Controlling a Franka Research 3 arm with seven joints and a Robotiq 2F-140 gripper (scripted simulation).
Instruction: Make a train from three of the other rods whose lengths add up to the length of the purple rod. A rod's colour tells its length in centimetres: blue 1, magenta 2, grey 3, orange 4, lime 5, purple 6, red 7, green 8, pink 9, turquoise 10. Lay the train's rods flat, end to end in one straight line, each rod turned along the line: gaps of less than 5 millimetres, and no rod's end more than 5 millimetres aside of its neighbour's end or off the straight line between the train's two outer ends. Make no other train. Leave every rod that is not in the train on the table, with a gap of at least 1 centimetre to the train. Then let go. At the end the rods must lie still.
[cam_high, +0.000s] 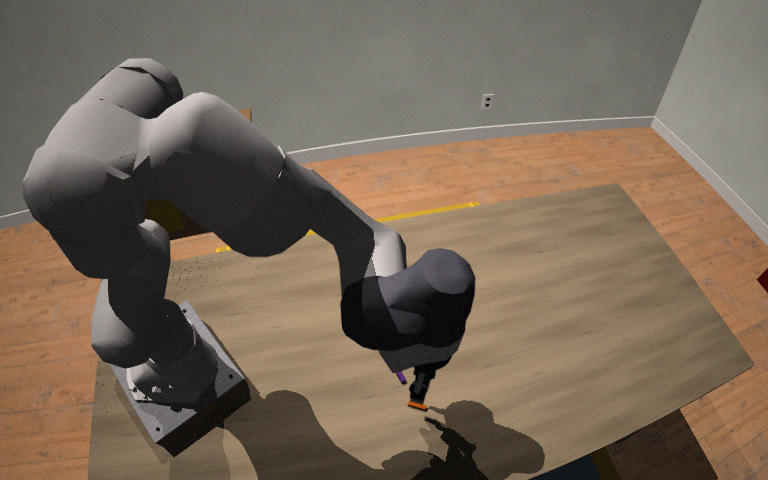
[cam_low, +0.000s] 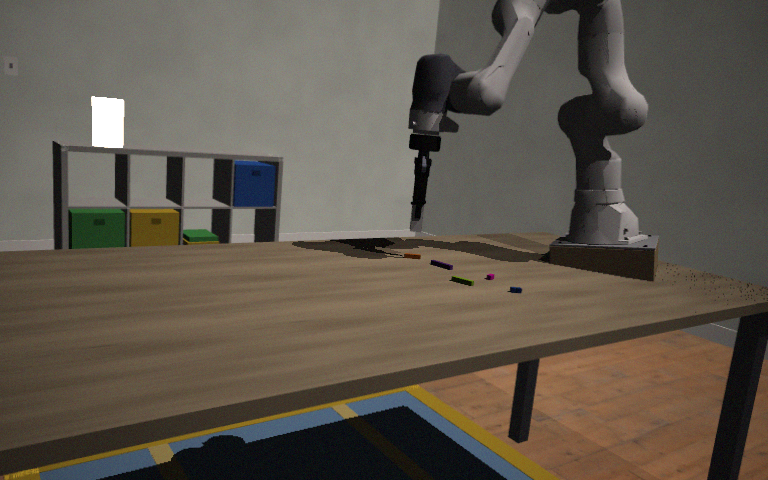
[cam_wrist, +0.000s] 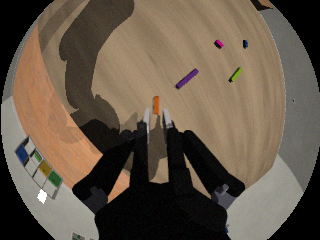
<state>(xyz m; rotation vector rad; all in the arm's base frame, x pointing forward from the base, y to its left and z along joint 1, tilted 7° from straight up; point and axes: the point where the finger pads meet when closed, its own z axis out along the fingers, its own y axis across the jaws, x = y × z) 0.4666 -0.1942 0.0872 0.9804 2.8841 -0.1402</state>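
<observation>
Now: hand 10 cm above the orange rod. Round my hand: lime rod (22 cm to the left, 10 cm below, 5 cm ahead); then magenta rod (22 cm to the left, 10 cm below, 4 cm behind); then purple rod (10 cm below, 9 cm to the left, 1 cm behind).
</observation>
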